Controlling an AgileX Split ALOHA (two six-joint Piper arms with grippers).
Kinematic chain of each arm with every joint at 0, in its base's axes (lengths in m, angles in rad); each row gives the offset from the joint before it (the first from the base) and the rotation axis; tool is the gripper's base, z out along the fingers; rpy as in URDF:
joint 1: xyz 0 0 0.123 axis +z
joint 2: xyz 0 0 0 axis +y
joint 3: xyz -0.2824 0 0.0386 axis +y
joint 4: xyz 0.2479 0 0.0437 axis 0.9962 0 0.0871
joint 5: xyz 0 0 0 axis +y
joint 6: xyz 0.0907 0 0.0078 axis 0.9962 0 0.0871
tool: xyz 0 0 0 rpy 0 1.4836 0
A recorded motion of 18 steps. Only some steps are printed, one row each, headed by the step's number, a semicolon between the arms.
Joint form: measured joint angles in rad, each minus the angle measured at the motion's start. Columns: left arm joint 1, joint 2, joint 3, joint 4, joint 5, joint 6; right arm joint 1, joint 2, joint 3, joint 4, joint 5, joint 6.
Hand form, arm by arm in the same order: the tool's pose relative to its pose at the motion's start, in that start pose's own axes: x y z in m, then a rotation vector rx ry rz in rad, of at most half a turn. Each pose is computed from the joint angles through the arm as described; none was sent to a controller.
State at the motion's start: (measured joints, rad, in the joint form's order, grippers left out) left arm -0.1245 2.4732 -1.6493 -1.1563 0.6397 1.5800; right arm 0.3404 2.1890 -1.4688 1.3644 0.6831 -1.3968
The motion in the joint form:
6: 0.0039 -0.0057 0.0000 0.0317 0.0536 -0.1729; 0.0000 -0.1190 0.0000 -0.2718 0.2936 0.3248
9: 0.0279 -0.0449 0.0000 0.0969 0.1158 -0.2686; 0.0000 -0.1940 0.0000 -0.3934 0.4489 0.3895
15: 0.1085 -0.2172 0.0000 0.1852 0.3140 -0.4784; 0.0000 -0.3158 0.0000 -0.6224 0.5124 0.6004
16: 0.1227 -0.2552 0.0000 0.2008 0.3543 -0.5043; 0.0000 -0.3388 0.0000 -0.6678 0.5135 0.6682
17: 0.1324 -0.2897 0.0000 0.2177 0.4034 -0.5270; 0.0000 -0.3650 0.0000 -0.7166 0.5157 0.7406
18: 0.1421 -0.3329 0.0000 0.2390 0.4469 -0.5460; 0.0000 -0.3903 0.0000 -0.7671 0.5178 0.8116
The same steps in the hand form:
6: 0.0003 -0.0035 -0.0029 0.0473 0.0186 -0.1475; -0.0097 0.0422 -0.0373 -0.1956 0.2002 0.0558
9: -0.0057 -0.0011 -0.0216 0.0729 0.0363 -0.1884; -0.0138 0.0641 -0.0638 -0.2671 0.3158 -0.0012
15: -0.0395 0.0001 -0.1007 0.1313 0.0136 -0.2885; -0.0220 0.0810 -0.1036 -0.1420 0.4436 -0.0023
16: -0.0462 -0.0021 -0.1177 0.1413 0.0106 -0.2897; -0.0237 0.0830 -0.1111 -0.0967 0.4595 0.0248
17: -0.0518 -0.0066 -0.1325 0.1624 0.0168 -0.2858; -0.0257 0.0855 -0.1197 -0.0465 0.4728 0.0532
18: -0.0589 -0.0120 -0.1504 0.1719 0.0204 -0.2705; -0.0274 0.0877 -0.1282 0.0063 0.4840 0.0807

